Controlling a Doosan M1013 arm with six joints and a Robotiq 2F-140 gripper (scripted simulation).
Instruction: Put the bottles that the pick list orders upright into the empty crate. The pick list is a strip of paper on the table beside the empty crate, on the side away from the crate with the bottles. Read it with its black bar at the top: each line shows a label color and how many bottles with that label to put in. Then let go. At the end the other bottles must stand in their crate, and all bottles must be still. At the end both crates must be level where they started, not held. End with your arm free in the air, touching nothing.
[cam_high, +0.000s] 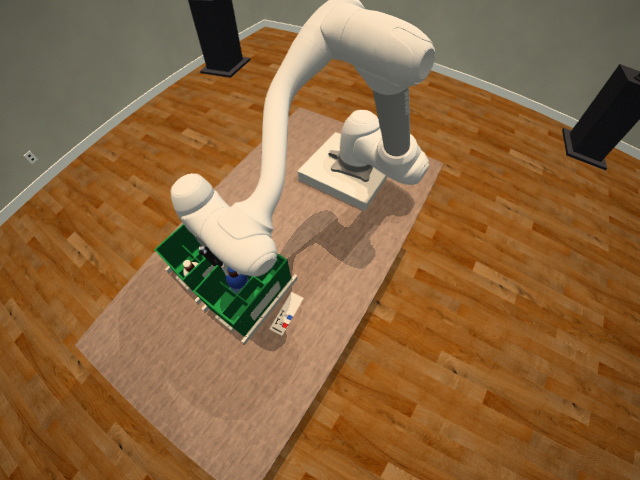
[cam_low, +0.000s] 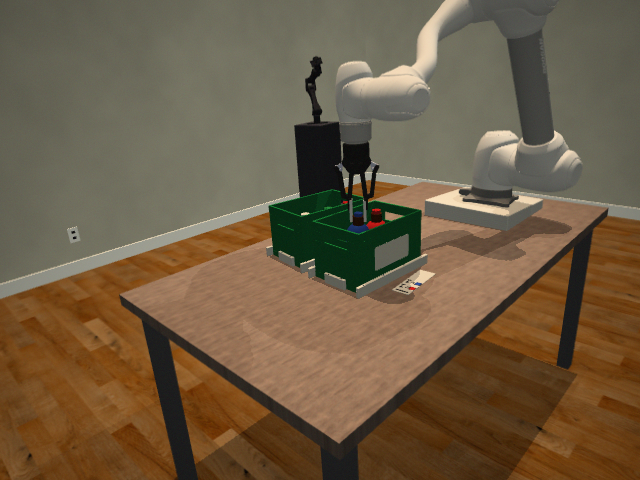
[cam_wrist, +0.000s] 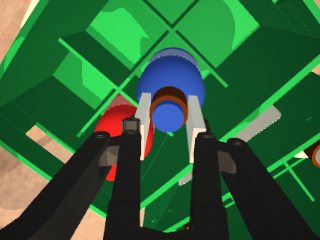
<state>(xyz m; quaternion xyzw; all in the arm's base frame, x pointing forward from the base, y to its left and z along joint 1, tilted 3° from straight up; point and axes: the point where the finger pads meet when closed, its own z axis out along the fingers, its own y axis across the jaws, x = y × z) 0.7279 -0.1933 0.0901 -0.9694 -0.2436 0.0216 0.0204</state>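
Now: the blue-label bottle 80 mm below my hand. From my hand the other things lie so: white-label bottle 40 mm ahead, 170 mm to the right, 100 mm below; pick list 20 mm ahead, 190 mm to the left, 180 mm below; green-label bottle 40 mm behind, 140 mm to the right, 100 mm below.
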